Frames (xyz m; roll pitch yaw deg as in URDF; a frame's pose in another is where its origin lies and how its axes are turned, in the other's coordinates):
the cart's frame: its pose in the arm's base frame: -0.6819 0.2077 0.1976 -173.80 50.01 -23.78
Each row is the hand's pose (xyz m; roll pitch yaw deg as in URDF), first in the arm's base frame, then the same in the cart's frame.
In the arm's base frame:
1: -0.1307 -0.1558 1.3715 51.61 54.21 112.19
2: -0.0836 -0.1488 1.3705 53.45 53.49 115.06
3: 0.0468 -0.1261 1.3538 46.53 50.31 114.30
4: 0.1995 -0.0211 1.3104 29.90 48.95 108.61
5: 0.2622 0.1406 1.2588 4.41 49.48 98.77
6: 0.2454 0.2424 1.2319 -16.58 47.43 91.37
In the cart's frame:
1: -0.4810 -0.0256 -1.2578 125.38 -61.93 -41.70
2: -0.4544 -0.0541 -1.2850 125.27 -63.76 -42.11
3: -0.3708 -0.1350 -1.3504 125.49 -64.11 -49.39
4: -0.2749 -0.2968 -1.3798 116.65 -60.62 -53.29
5: -0.2404 -0.4648 -1.3222 97.78 -54.20 -52.29
6: -0.2561 -0.5441 -1.2527 84.14 -49.08 -54.60

